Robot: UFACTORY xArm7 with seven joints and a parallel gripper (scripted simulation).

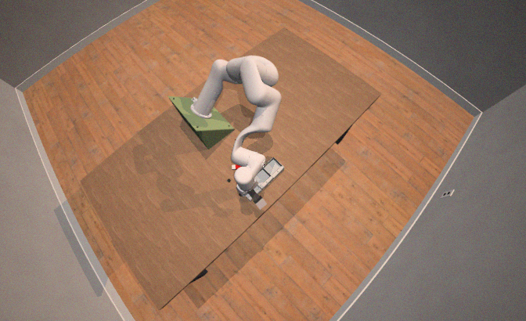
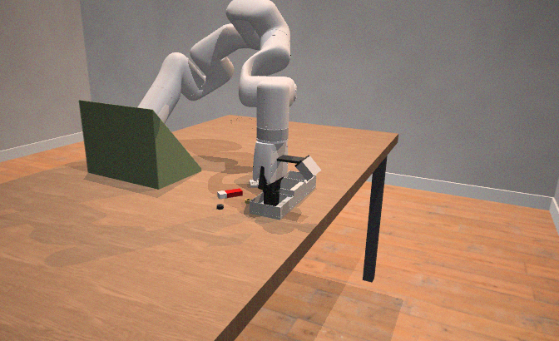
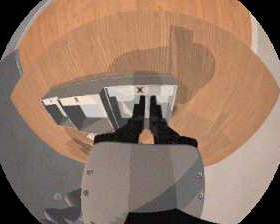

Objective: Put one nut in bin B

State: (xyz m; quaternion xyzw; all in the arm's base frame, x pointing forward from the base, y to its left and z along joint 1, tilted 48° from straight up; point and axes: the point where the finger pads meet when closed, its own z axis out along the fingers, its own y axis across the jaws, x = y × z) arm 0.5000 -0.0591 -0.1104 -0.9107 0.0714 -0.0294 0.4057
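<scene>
The yellow nut lies 8 cm behind my hand, 3 cm to the left of it and 3 cm below it. The rest, counted from my hand: white die 16 cm to the left, 12 cm behind, 3 cm below.
</scene>
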